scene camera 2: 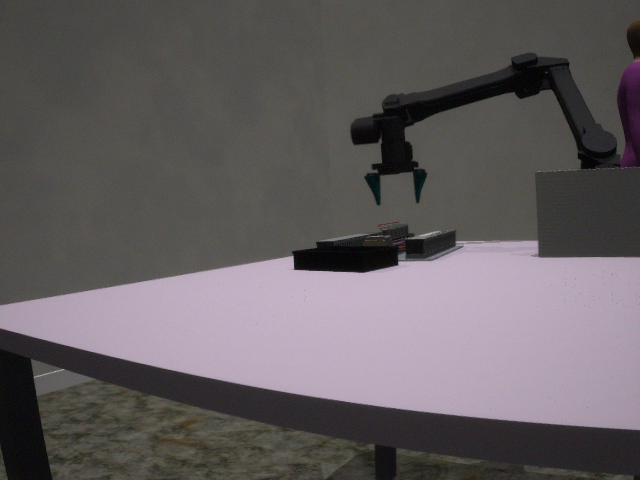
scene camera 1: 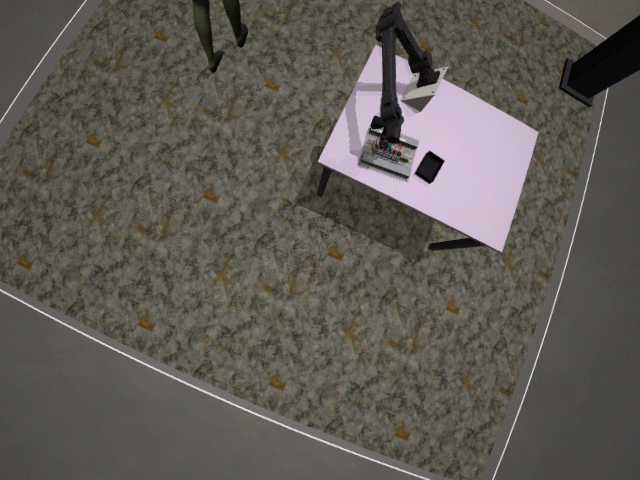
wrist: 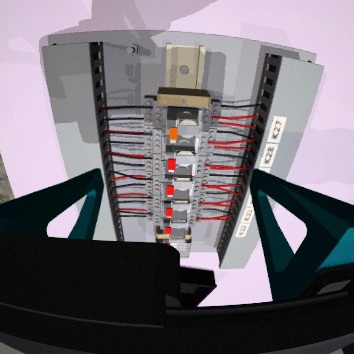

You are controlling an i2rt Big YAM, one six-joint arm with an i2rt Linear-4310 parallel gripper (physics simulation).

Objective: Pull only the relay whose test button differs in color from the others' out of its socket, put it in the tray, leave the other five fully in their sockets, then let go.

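Places are measured from the arm's base along level axes (x back, y left, z down), in millimetres.
Where they show: gripper, fingertip midpoint: (scene camera 2: 398, 204) (scene camera 1: 383, 140) (wrist: 176, 176); arm's base, origin of the base link: (scene camera 2: 605, 202) (scene camera 1: 428, 80).
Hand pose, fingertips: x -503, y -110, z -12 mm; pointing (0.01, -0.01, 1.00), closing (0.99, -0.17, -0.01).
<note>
Things, the pixels of their top centre, and the offset from my fingertips. Level surfaces: height alone.
- relay with the orange test button, middle of its top: (wrist: 183, 133) (scene camera 2: 402, 221) dx +4, dy -10, dz +42 mm
- tan end clamp, middle of its top: (wrist: 183, 100) dx +2, dy -29, dz +71 mm
- black tray, middle of its top: (scene camera 2: 345, 248) (wrist: 166, 294) (scene camera 1: 431, 166) dx +40, dy +335, dz +77 mm
- pale table, its level: dz +112 mm
In the wrist view, the relay with the orange test button (wrist: 173, 133) sits in its socket at the far end of the row, next to the tan end clamp (wrist: 184, 98). Nearer relays show red buttons (wrist: 171, 165); the nearest is partly hidden by the gripper body. All appear seated on the grey panel (scene camera 1: 382, 167) (wrist: 65, 125). The black tray (scene camera 1: 430, 166) (scene camera 2: 330, 260) stands beside the panel and looks empty. My gripper (scene camera 2: 398, 203) (wrist: 176, 176) is open and empty, pointing down above the panel, its fingertips apart from the relays.
Raised wire ducts (wrist: 72, 105) (wrist: 295, 115) flank the row, with red and black wires running to the sockets. A grey block (scene camera 2: 589, 211) stands under the arm's base on the pale table (scene camera 1: 475, 155) (scene camera 2: 310, 330). A person's legs (scene camera 1: 204, 31) show away from the table.
</note>
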